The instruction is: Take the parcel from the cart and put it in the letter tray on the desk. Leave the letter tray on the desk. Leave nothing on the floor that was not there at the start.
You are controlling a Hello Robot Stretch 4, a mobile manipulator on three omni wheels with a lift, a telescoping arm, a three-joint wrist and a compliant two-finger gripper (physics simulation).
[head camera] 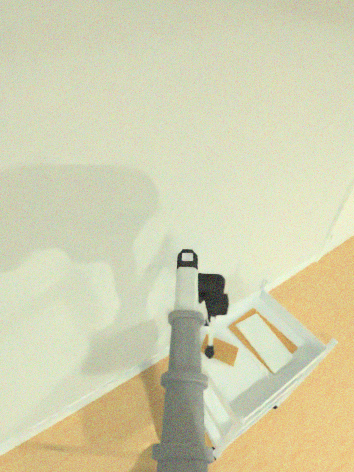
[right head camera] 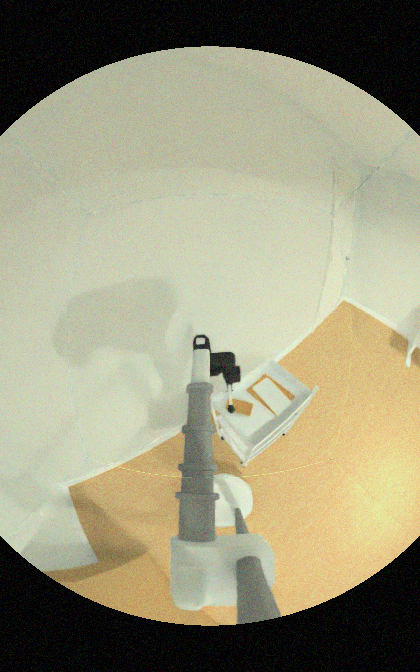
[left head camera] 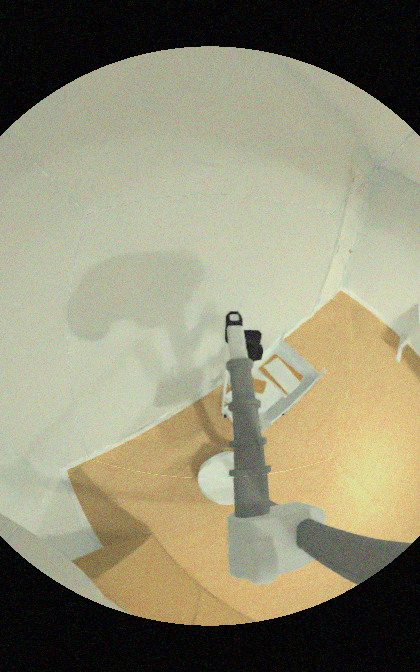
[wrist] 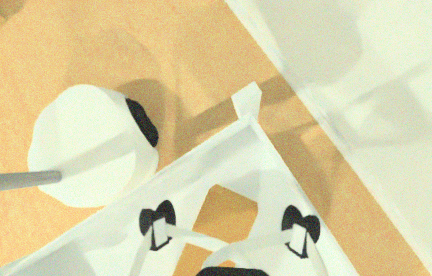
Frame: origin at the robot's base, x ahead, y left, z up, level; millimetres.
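Seen in the pictures: gripper, fingertip midpoint: (head camera: pixel 208 340) (wrist: pixel 227 218).
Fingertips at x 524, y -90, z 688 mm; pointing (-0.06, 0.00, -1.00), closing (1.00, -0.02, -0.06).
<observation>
Offsets run from my fingertips to a thing's top centre.
The parcel @[20 mm back, 43 mm right, 1 mm down] (head camera: pixel 226 353) (left head camera: pixel 259 386) (right head camera: pixel 243 407) (wrist: pixel 231 210), an orange-brown box, lies in the white cart (head camera: pixel 302 322) (left head camera: pixel 301 359) (right head camera: pixel 296 378) (wrist: pixel 210 152) near one end. My gripper (wrist: pixel 227 218) is open in the wrist view, pointing down over the parcel, with one dark fingertip on each side of it in that view. How far the fingertips are above the parcel is hard to tell. In the head view one fingertip shows in front of the parcel; the arm hides part of the cart. I cannot make out the desk or the letter tray.
A brown-edged item with a white top @[27 mm ahead, 226 mm right, 37 mm down] (head camera: pixel 265 344) (left head camera: pixel 284 376) (right head camera: pixel 272 395) lies at the cart's other end. The cart stands close to the wall (head camera: pixel 100 125). My white round base (left head camera: pixel 215 478) (right head camera: pixel 235 500) (wrist: pixel 90 145) is beside the cart. White furniture (right head camera: pixel 414 345) partly shows at the right edge.
</observation>
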